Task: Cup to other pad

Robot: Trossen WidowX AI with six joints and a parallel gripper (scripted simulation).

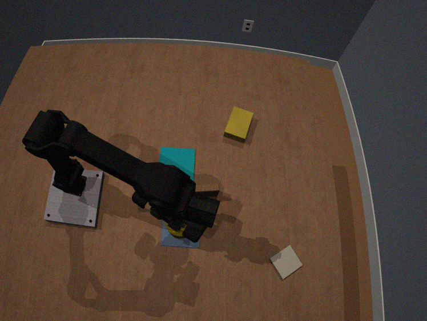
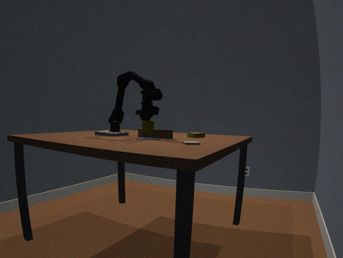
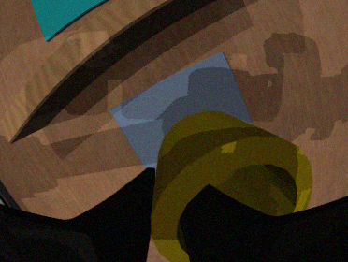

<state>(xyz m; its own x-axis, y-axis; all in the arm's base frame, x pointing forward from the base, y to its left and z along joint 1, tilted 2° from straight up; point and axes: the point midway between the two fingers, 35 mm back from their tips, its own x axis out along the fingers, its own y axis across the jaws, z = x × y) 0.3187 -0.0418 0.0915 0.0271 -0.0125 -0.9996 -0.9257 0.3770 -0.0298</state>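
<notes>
Right now my gripper tip is 2 cm past the teal pad, 19 cm to the right of it and 8 cm above it. From my gripper tip the other things lie so: yellow cup (2 cm ahead, 1 cm to the right); then blue pad (3 cm ahead, 1 cm to the right, 8 cm below); then low wall (9 cm to the left, 5 cm below).
</notes>
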